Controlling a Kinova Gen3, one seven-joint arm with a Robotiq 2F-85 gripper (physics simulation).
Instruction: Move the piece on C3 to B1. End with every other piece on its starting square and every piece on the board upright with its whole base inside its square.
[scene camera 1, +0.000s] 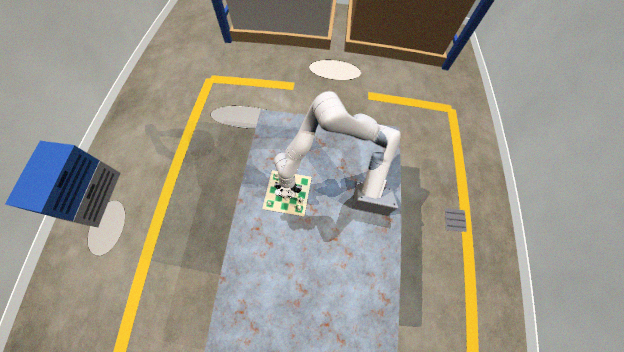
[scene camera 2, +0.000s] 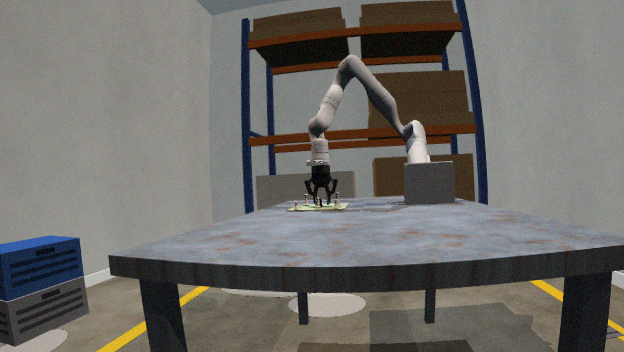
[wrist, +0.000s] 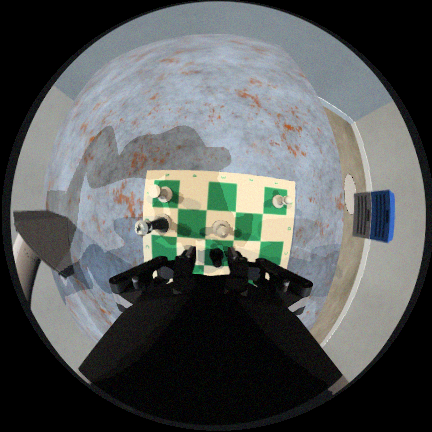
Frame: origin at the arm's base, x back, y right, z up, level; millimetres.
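Where they show: gripper, fingertip midpoint: (scene camera 2: 322, 205) (wrist: 211, 253); arm's base, link origin: (scene camera 1: 370, 193) (scene camera 2: 420, 176).
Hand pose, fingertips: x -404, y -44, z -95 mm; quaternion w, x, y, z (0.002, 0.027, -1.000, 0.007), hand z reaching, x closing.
Note:
Each offset is from my fingertips to the top centre of the thing. Level surfaces: height alone.
The green and cream board @[dx -9, dy +1, dz -6 mm] (scene camera 1: 291, 212) (wrist: 237, 176) lies on the table. The black piece @[dx -7, dy +4, dz +25 mm] (wrist: 217, 256) on C3 stands between my two fingertips in the wrist view. My gripper (scene camera 2: 322, 202) (wrist: 211, 253) is partly open and low over the board, a finger on either side of the black piece, with gaps visible. A pale piece @[dx -9, dy -34, dz +38 mm] (wrist: 221, 228) stands on D3, in front of the fingers. Pale pieces also stand on E5 @[dx +69, dy -73, dz +27 mm] (wrist: 165, 194) and E1 @[dx -87, dy -77, dz +25 mm] (wrist: 282, 201). A tall, shadowed piece @[dx +70, dy -34, dz +57 mm] (wrist: 162, 224) stands on D5. The gripper hides the board's near rows in the wrist view.
Another pale piece @[dx -86, dy +79, dz +47 mm] (scene camera 1: 275, 176) stands at the board's far left corner in scene camera 1. The grey robot base (scene camera 1: 377, 204) (scene camera 2: 428, 182) stands on the table @[dz -12 mm] (scene camera 2: 300, 240), right of the board. A shelf rack (scene camera 2: 246, 115) stands behind. Blue (scene camera 2: 40, 250) and grey (scene camera 2: 55, 300) crates are stacked at left.

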